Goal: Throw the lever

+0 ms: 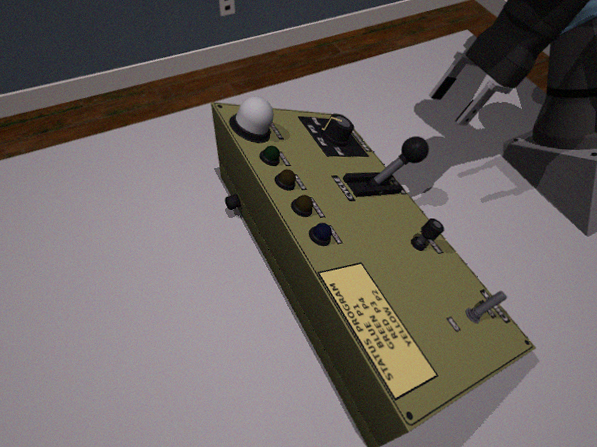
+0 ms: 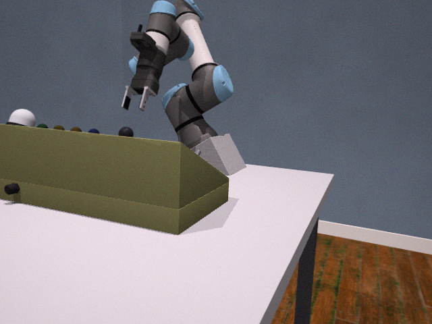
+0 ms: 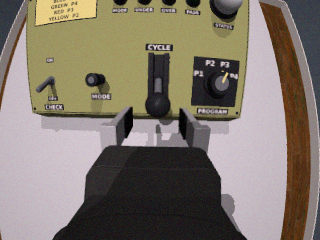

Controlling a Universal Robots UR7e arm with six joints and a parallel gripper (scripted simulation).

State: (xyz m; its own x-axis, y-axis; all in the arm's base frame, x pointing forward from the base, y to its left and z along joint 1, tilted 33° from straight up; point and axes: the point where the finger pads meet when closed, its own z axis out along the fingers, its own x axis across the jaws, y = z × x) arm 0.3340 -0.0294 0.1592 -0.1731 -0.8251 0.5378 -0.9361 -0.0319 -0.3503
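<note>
Right now my hand is 70 mm short of the lever, 10 mm to the left of it and 110 mm above it. From my hand the other things lie so: metal toggle 130 mm ahead, 220 mm to the left, 120 mm below; then rotary selector 80 mm ahead, 140 mm to the right, 120 mm below; then olive console 140 mm ahead, 30 mm to the left, 140 mm below.
</note>
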